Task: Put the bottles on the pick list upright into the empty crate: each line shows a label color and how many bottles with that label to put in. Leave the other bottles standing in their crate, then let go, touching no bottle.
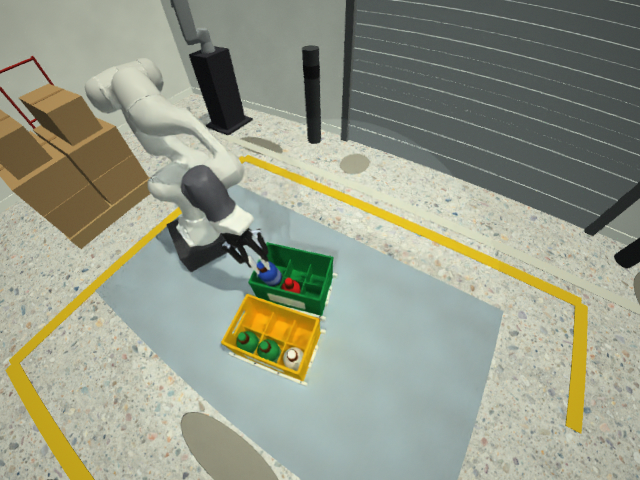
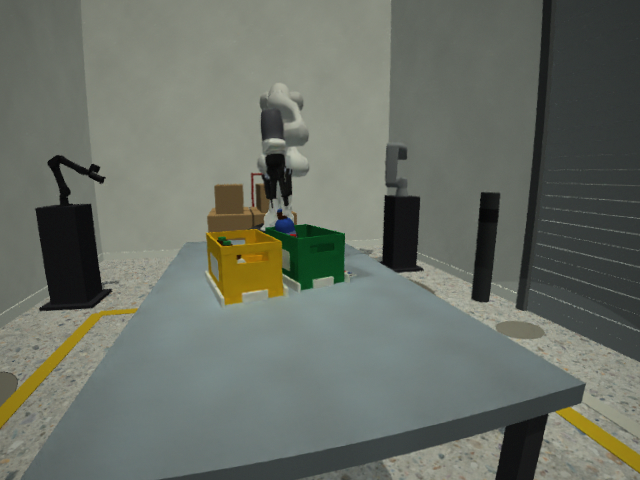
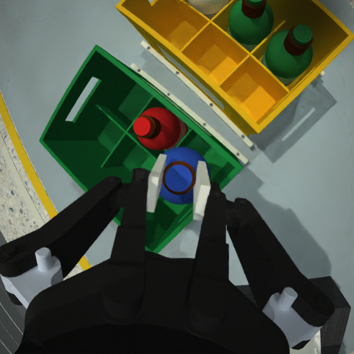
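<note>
My gripper [image 1: 261, 266] [image 2: 280, 206] [image 3: 180, 170] is shut on the neck of a blue bottle [image 1: 269, 277] [image 2: 284, 226] [image 3: 186, 156]. The bottle looks upright over an end compartment of the green crate [image 1: 312, 304] [image 2: 315, 263] [image 3: 70, 145], its shoulder at about rim height, its lower part hidden. Beside it a red bottle [image 1: 291, 286] [image 3: 165, 131] stands lower in that crate. The yellow crate [image 1: 279, 364] [image 2: 253, 279] [image 3: 250, 117] holds two green bottles, one [image 1: 247, 341] [image 3: 251, 27] and another [image 1: 268, 351] [image 3: 289, 56], and a white bottle [image 1: 293, 357] [image 3: 209, 4]. The pick list is not readable.
The crates stand close side by side on the blue-grey table [image 1: 403, 361] [image 2: 310, 372], with low white strips along their bases. Cardboard boxes [image 1: 77, 191] [image 2: 228, 198] stand behind the arm. Dark pedestals and a black post [image 1: 311, 98] [image 2: 485, 248] stand away from the table.
</note>
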